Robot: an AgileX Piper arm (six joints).
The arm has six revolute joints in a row. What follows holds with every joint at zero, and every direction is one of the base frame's. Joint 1 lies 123.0 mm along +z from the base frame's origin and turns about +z. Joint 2 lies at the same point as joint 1 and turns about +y. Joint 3 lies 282.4 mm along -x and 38.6 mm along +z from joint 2 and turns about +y. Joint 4 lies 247.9 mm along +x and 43.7 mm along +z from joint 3 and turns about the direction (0.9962, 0, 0.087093). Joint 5 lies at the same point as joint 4 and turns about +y. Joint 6 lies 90.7 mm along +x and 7.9 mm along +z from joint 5 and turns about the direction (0.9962, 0, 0.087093). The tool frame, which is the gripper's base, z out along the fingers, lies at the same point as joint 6; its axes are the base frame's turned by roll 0.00, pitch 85.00 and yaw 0.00 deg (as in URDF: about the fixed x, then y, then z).
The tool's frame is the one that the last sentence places.
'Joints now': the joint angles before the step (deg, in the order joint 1, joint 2, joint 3, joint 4, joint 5, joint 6). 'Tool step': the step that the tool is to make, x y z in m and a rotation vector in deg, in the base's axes. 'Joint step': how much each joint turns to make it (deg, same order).
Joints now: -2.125, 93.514, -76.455, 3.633, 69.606, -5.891
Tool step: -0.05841, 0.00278, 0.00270, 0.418, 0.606, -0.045
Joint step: 0.000, -11.561, 12.186, 0.411, -0.001, -0.043
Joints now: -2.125, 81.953, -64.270, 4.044, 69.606, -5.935
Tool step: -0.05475, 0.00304, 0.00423, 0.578, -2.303, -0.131
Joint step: 0.001, -12.070, 9.740, 0.676, 0.051, 0.000
